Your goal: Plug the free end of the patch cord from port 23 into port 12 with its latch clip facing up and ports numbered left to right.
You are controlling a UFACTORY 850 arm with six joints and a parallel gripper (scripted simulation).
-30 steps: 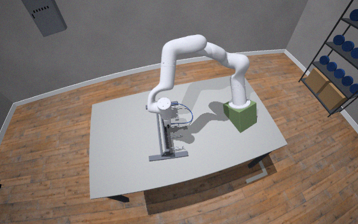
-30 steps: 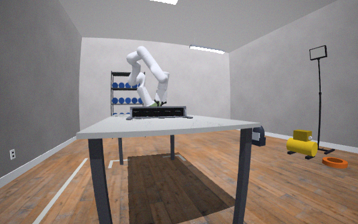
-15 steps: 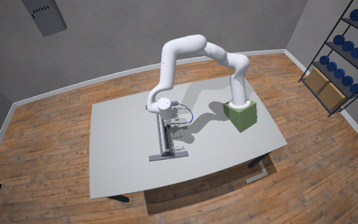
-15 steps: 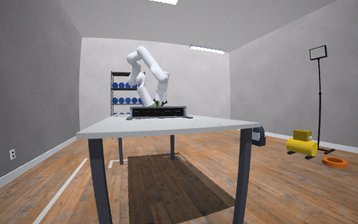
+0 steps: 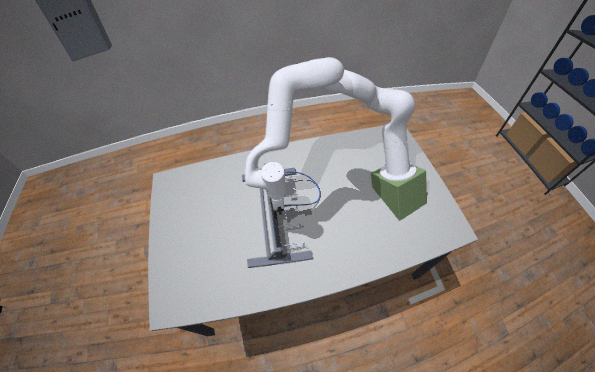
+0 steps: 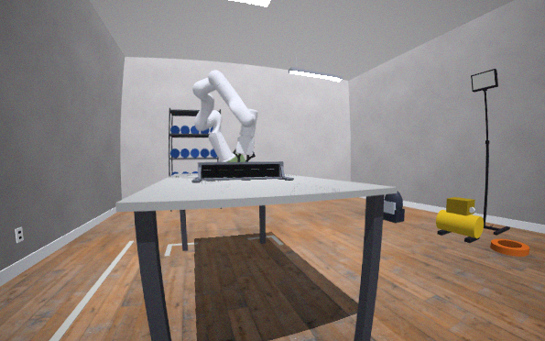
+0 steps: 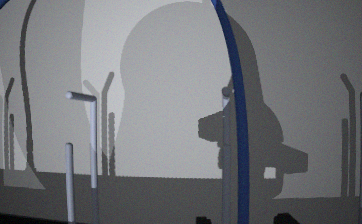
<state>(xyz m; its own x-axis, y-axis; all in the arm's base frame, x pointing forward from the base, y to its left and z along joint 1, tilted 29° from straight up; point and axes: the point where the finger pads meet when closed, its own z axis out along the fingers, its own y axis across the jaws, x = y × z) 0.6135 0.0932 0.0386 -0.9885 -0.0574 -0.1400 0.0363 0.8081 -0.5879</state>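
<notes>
Right now the plug is 2 cm ahead of my hand and 1 cm below it.
</notes>
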